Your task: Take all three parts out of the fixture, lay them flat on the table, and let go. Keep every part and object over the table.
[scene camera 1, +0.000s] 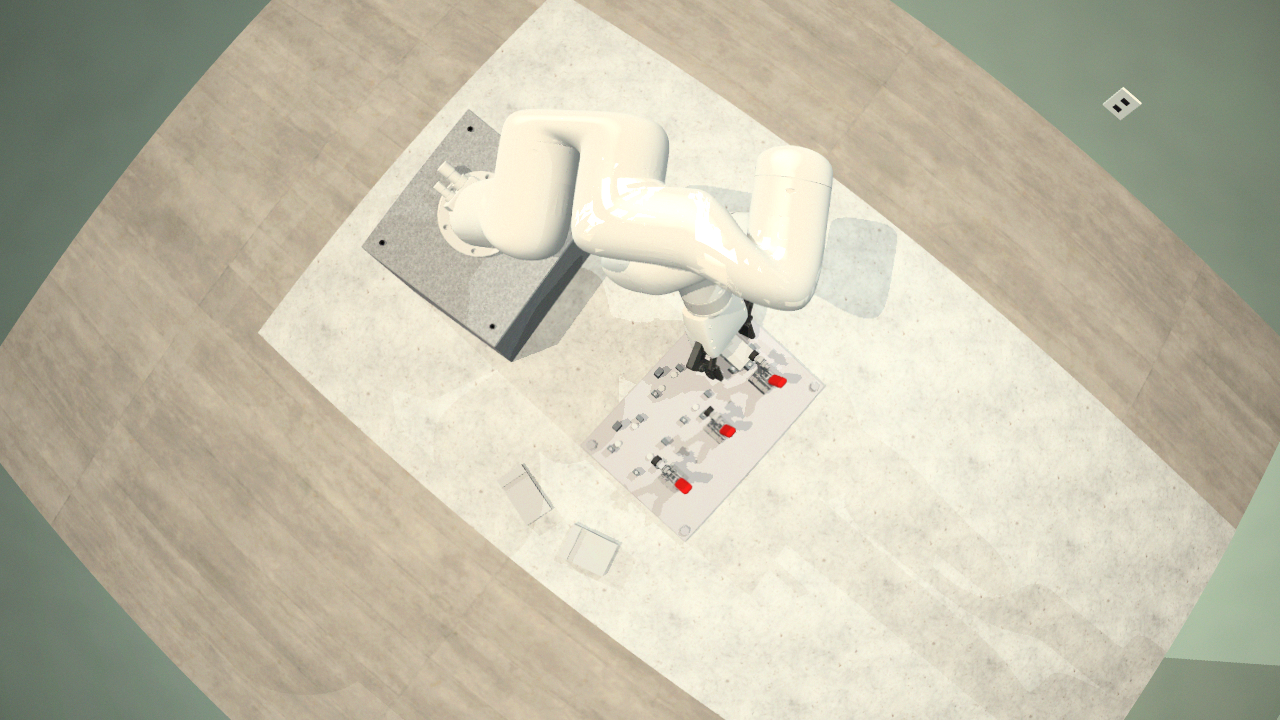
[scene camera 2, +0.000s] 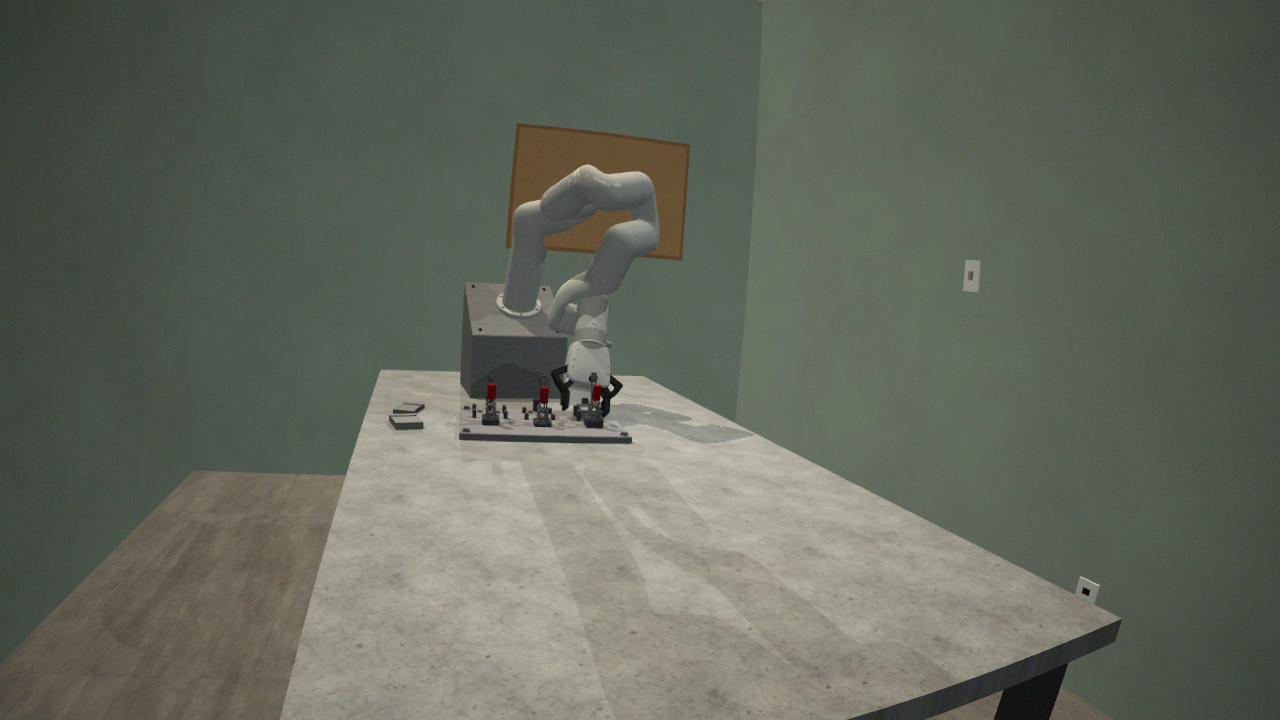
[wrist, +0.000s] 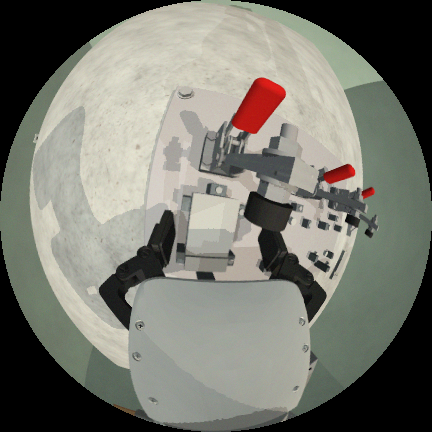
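Pixels of known places: gripper, between the fingertips: [scene camera 1: 731, 355] [scene camera 2: 584, 412] [wrist: 218, 225]; arm's base, origin of its link: [scene camera 2: 518, 305].
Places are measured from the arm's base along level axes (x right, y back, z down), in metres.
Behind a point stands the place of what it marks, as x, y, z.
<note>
My gripper [scene camera 1: 732, 353] {-0.095, -0.414, 0.204} [scene camera 2: 585, 409] {-0.095, -0.414, 0.204} [wrist: 218, 225] {-0.095, -0.414, 0.204} is open and low over the fixture plate [scene camera 1: 742, 465] {0.036, -0.538, 0.219} [scene camera 2: 546, 438] {0.020, -0.556, 0.226} [wrist: 215, 105] {-0.106, -0.542, 0.219}. In the wrist view a pale, box-like part [wrist: 214, 220] {-0.102, -0.421, 0.193} sits in the fixture between the spread fingers, with small blocks around it; I cannot tell whether the fingers touch it. It is mostly hidden in the scene views. Two more pale parts lie on the table beside the fixture: one part [scene camera 1: 526, 497] {0.297, -0.290, 0.224} [scene camera 2: 409, 408] {0.295, -0.308, 0.224} with a thin raised edge, and a second part [scene camera 1: 592, 549] {0.296, -0.429, 0.219} [scene camera 2: 406, 421] {0.300, -0.455, 0.219}.
Three clamps with raised red handles stand on the fixture: the nearest handle [scene camera 1: 776, 381] {-0.093, -0.494, 0.136} [scene camera 2: 596, 392] {-0.094, -0.501, 0.142} [wrist: 259, 105] {-0.098, -0.493, 0.138}, the middle handle [scene camera 1: 727, 430] {0.014, -0.479, 0.142} [scene camera 2: 543, 394] {0.015, -0.486, 0.150} [wrist: 339, 173] {0.005, -0.479, 0.149} and the far handle [scene camera 1: 683, 486] {0.124, -0.478, 0.138} [scene camera 2: 491, 392] {0.124, -0.484, 0.148} [wrist: 368, 192] {0.116, -0.480, 0.139}. The nearest clamp's black pad [wrist: 268, 211] is close to the right finger.
</note>
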